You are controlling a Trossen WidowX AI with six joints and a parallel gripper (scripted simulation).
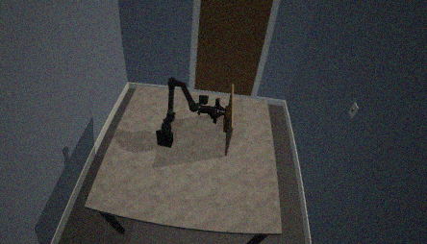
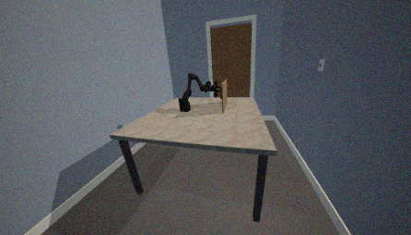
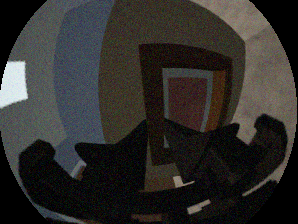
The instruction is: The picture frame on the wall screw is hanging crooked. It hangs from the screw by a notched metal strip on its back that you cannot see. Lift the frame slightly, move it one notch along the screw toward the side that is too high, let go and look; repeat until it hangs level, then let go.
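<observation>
My gripper tip is now 1 cm to the left of the picture frame and 5 cm above it. The rest, counted from my gripper tip: wall panel (2 cm ahead, 1 cm to the left, 7 cm below).
</observation>
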